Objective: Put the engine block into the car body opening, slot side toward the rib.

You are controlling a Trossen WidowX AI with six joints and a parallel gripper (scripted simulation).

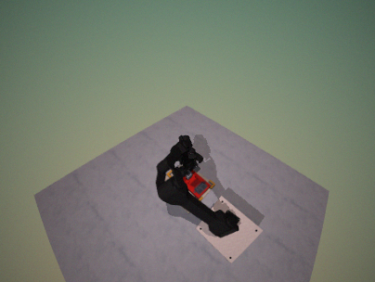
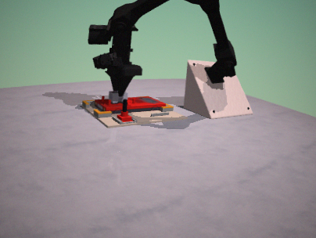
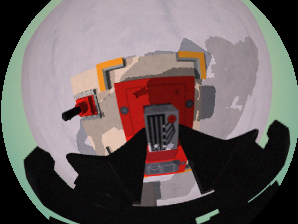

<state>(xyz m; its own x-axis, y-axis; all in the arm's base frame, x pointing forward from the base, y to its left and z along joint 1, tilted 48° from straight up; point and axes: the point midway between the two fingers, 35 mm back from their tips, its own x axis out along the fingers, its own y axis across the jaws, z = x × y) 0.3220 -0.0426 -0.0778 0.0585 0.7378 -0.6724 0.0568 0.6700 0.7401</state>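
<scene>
Now: gripper tip 10 mm above the grey engine block. Also, from my gripper tip: tan base plate (20 mm behind, 20 mm to the left, 40 mm below); black upright peg (40 mm ahead, 120 mm to the left, 10 mm below).
</scene>
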